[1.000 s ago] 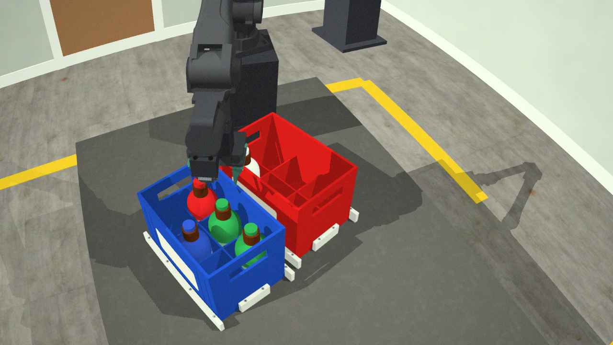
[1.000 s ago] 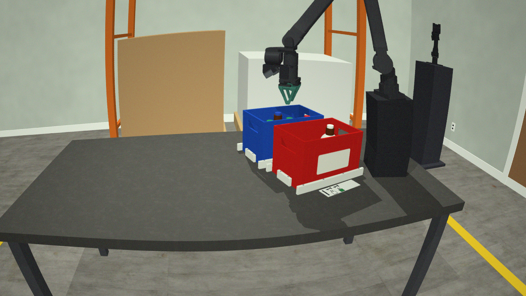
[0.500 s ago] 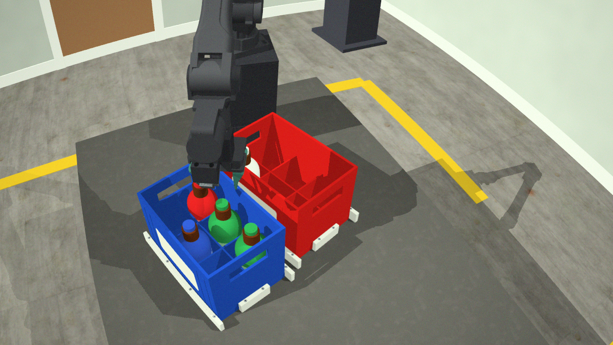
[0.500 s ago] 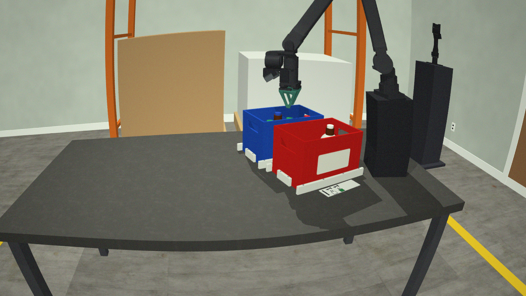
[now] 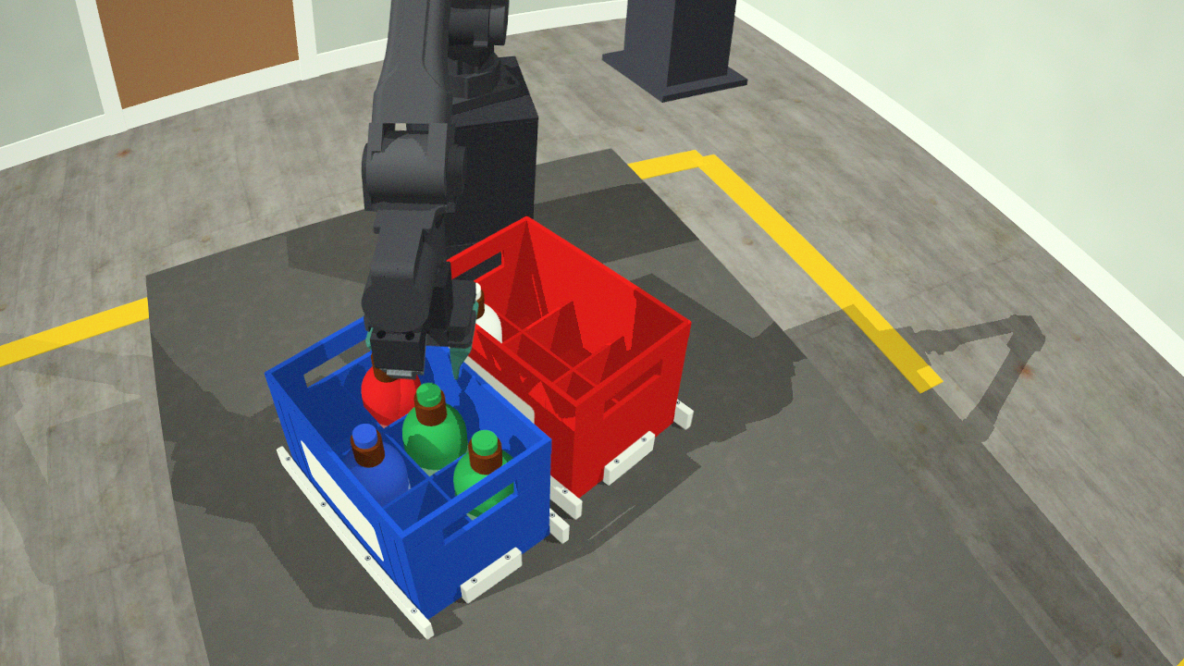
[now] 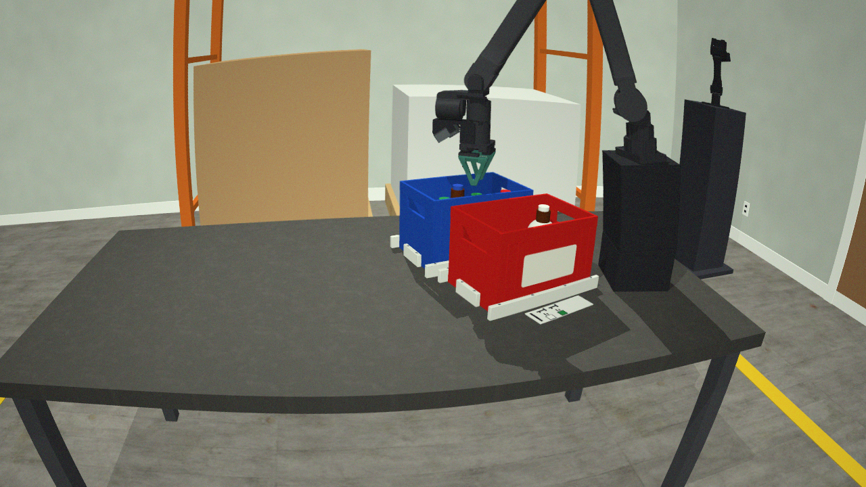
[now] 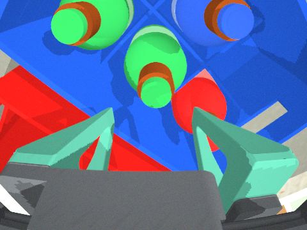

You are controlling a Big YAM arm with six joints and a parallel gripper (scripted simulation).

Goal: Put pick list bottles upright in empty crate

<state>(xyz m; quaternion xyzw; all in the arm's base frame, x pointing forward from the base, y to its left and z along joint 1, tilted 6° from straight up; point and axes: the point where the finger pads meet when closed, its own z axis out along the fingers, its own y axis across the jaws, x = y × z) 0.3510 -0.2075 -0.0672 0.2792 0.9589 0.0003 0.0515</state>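
The green bottle is 110 mm below my hand. Also, from my hand: blue crate 10 mm ahead, 40 mm to the right, 120 mm below; then red bottle 80 mm behind, 20 mm to the right, 110 mm below; then blue bottle 20 mm ahead, 90 mm to the right, 110 mm below.
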